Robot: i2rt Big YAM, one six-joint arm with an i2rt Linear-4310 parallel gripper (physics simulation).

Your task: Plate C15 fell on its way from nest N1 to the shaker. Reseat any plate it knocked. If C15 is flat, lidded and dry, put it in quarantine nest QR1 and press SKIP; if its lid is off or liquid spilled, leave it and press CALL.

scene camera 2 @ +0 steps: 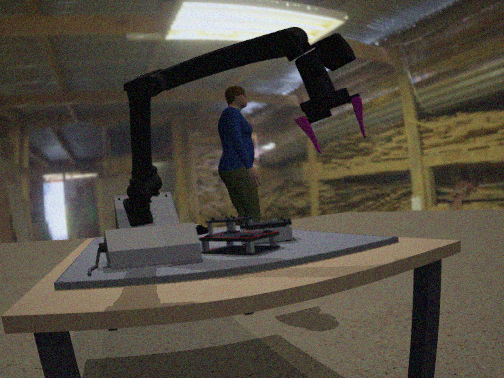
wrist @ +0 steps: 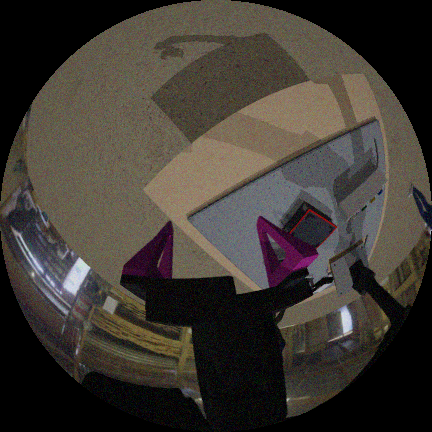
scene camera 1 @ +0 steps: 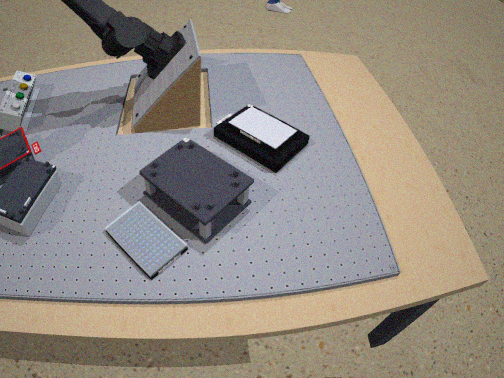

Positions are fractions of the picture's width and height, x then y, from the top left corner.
Observation:
My gripper (scene camera 2: 0.68, 0.38) is open, holding nothing. Further things: a flat grey plate (scene camera 1: 0.29, 0.64), a button box (wrist: 0.82, 0.46) and a shaker (scene camera 1: 0.07, 0.49).
My gripper is seen too in the wrist view (wrist: 0.50, 0.52). Scene camera 2 misses the flat grey plate, which is hidden by the shaker. The wrist view misses the flat grey plate, which is hidden by my gripper.

